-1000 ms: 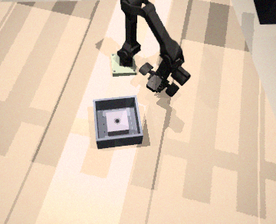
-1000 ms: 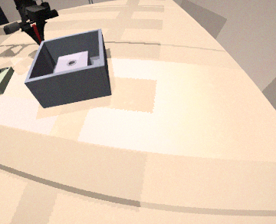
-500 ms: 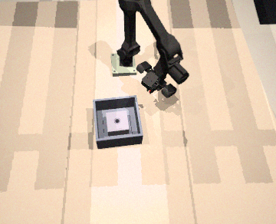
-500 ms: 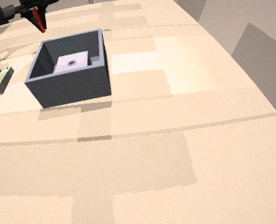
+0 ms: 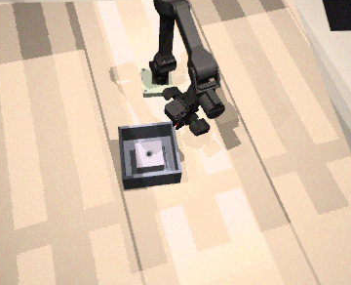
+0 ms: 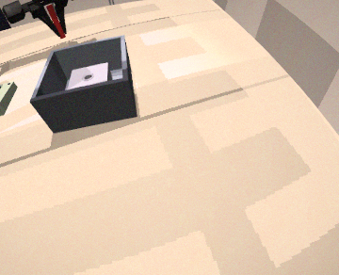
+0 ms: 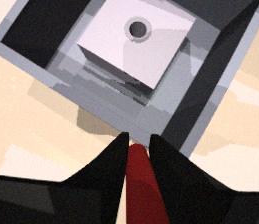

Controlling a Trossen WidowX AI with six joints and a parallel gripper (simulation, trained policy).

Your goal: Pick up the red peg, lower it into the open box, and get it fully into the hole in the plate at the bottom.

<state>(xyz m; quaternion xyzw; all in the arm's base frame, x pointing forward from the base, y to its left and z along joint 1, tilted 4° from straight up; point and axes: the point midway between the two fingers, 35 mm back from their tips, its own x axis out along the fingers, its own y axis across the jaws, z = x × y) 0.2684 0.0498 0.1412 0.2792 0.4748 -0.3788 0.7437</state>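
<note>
Right now my gripper tip is 60 mm short of the plate, 80 mm to the left of it and 80 mm above it. Also, from my gripper tip: dark box 60 mm ahead, 80 mm to the right, 100 mm below; then red peg 10 mm behind, 10 mm to the left, 30 mm above.
</note>
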